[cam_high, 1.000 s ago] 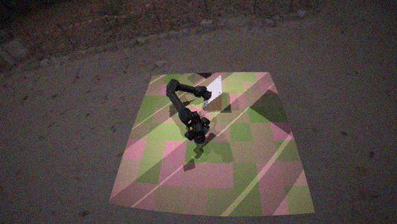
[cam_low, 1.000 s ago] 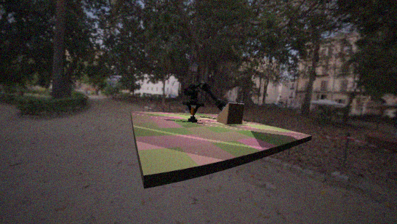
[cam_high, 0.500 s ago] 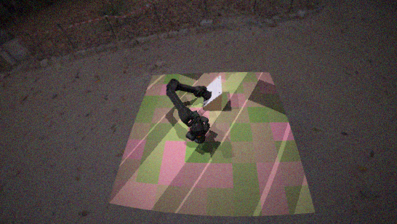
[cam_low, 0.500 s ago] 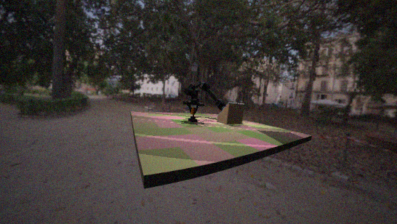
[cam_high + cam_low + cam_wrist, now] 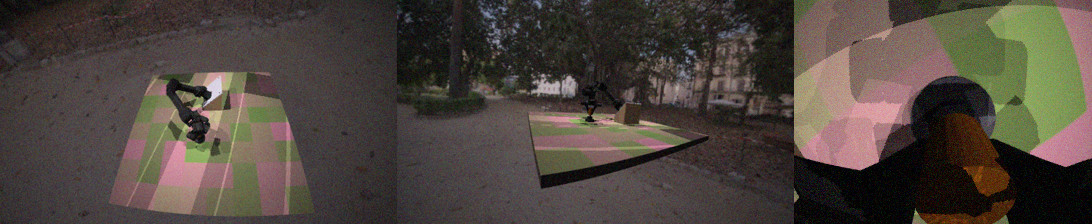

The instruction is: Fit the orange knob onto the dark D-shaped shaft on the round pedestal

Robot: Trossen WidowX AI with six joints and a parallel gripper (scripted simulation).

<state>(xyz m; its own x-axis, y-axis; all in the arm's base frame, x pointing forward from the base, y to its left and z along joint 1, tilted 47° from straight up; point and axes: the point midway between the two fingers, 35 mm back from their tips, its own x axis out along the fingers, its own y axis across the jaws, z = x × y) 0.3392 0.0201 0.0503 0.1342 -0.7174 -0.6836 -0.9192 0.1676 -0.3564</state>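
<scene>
The round dark pedestal is 4 cm below my gripper tip. The rest, counted from my gripper tip: orange knob: 2 cm above.
</scene>
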